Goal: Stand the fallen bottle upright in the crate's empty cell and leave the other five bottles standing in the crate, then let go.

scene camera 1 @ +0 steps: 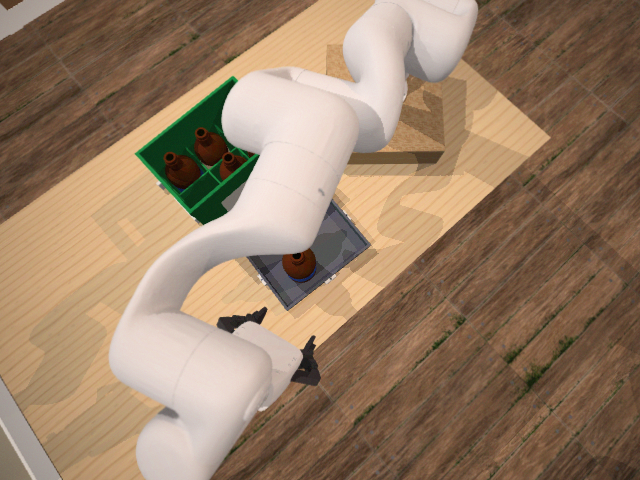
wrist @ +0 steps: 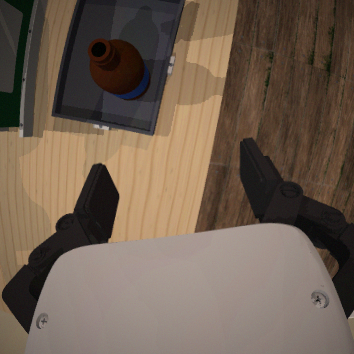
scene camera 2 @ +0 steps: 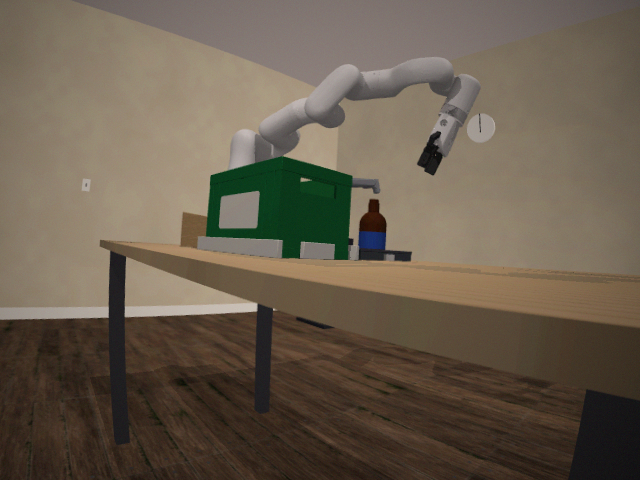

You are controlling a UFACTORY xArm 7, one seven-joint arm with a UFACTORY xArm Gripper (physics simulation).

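Places are measured from the arm's base along level axes (x down, y ahead, z right), in metres.
Where they show: gripper, fingertip midpoint: (scene camera 1: 286, 328) (wrist: 173, 168) (scene camera 2: 425, 170).
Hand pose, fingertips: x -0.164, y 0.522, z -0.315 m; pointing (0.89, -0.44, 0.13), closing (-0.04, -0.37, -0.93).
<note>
Each offset is from my fingertips to the top centre of the thing. "spot": to the spot under its first point.
A brown bottle @(dx +0.093, dy -0.095, dz +0.104 m) (scene camera 1: 298, 264) (scene camera 2: 373, 224) (wrist: 120, 72) with a blue label stands upright in the shallow grey tray (scene camera 1: 281, 294) (scene camera 2: 400, 255) (wrist: 75, 102), beside the green crate @(dx +0.077, dy -0.107, dz +0.408 m) (scene camera 1: 206, 209) (scene camera 2: 315, 227) (wrist: 9, 110). In scene camera 1, several brown bottles stand in the crate, among them one at the left (scene camera 1: 181, 171), one behind (scene camera 1: 209, 148) and one at the near side @(spot: dx +0.112, dy -0.107, dz +0.348 m) (scene camera 1: 232, 168). The crate's near left corner cell shows no bottle. The arm hides the crate's right part. My gripper (scene camera 1: 288, 324) (scene camera 2: 429, 166) (wrist: 173, 168) is open and empty, high above and to the side of the tray.
A wooden block (scene camera 1: 426, 131) (scene camera 2: 192, 229) lies by the arm's base. The table edge (scene camera 2: 361, 289) runs close past the tray. A grey bent rod (scene camera 2: 366, 182) shows behind the crate. The arm (scene camera 1: 305, 170) (scene camera 2: 372, 85) reaches over the crate and tray.
</note>
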